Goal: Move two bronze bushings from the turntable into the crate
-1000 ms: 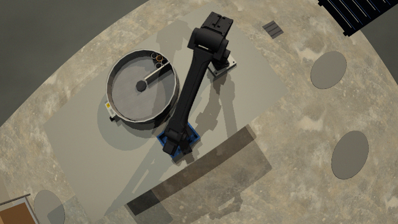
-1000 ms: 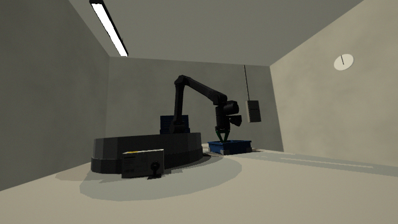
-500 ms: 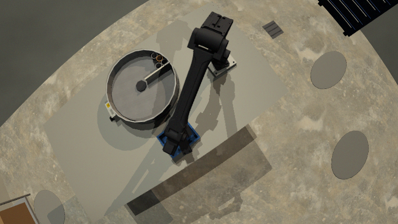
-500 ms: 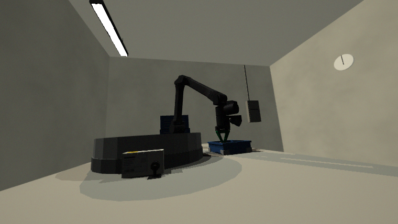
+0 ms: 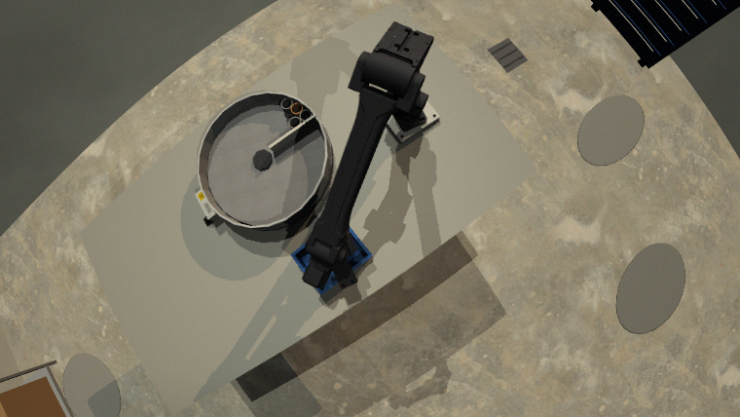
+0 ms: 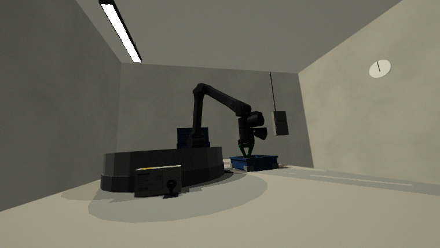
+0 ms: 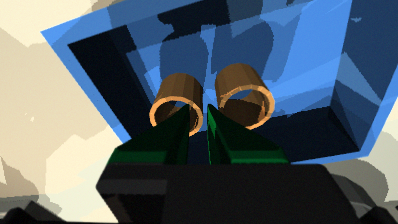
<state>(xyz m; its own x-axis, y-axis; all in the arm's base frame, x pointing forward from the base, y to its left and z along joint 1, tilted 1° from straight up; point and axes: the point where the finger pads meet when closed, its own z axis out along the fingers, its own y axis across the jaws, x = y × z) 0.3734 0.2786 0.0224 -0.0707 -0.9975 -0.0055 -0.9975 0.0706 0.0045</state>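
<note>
My hand is 30 mm short of the blue crate, 20 mm above it and 10 mm to the right of it. Round my hand: turntable 340 mm to the right, 90 mm ahead, 10 mm above.
</note>
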